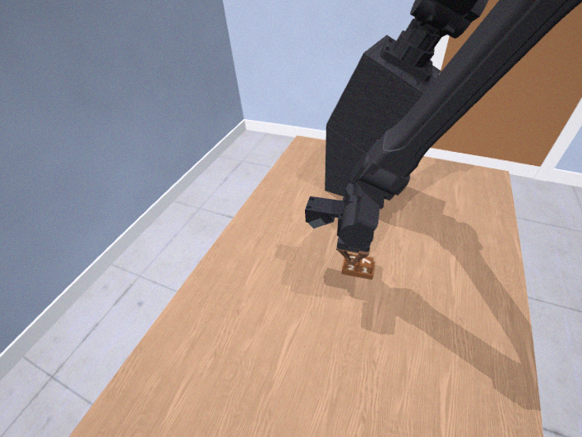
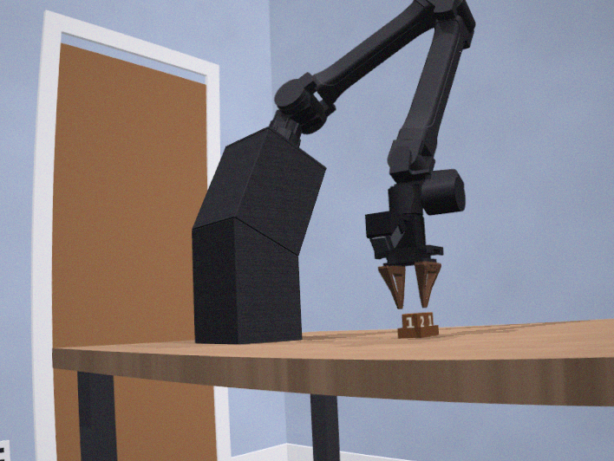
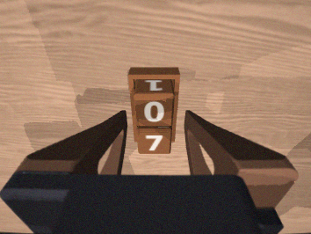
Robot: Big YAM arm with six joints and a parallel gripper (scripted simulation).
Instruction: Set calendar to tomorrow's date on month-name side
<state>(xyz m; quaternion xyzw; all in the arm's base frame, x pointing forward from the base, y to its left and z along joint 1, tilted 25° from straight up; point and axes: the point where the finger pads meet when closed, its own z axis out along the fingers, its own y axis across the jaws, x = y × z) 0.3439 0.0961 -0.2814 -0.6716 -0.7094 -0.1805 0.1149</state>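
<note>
My hand is 5 cm above the brown tray and 2 cm to the right of it.
</note>
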